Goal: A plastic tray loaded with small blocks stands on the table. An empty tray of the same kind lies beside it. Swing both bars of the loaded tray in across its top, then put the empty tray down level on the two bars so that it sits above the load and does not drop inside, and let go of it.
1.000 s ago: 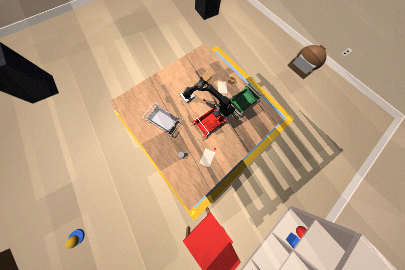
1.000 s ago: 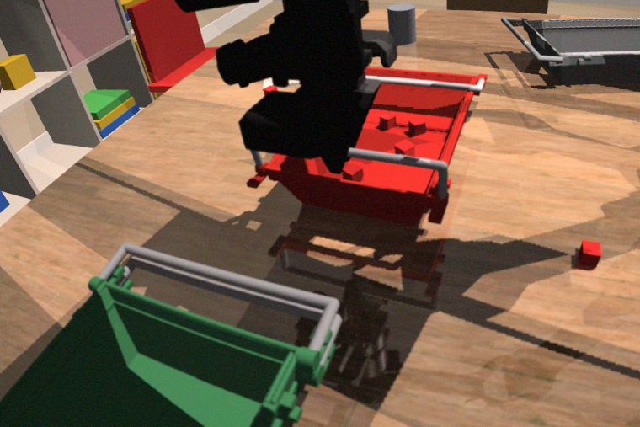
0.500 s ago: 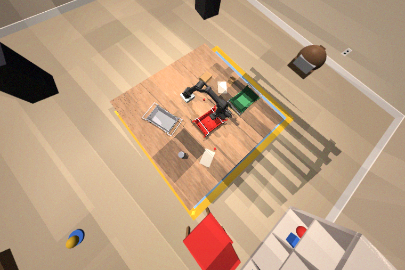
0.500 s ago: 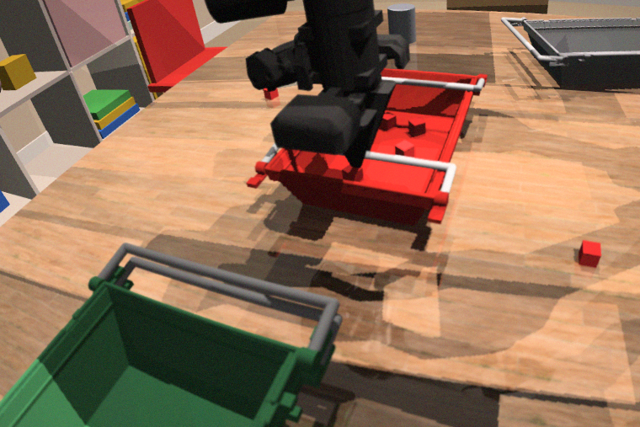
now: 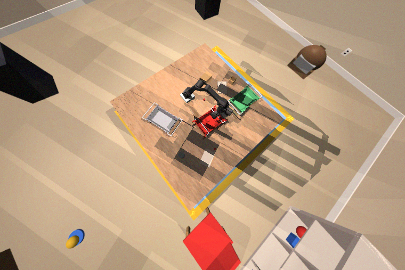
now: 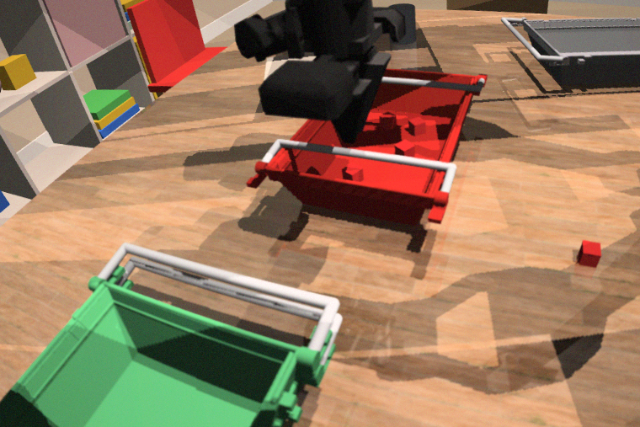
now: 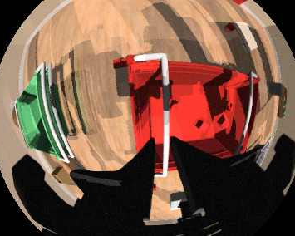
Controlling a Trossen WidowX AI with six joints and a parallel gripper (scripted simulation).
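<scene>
Right now my gripper tip is 24 cm past the grey tray, 49 cm to the left of it and 4 cm above it. Also, from my gripper tip: grey cylinder (15 cm ahead, 50 cm to the right, 5 cm below).
</scene>
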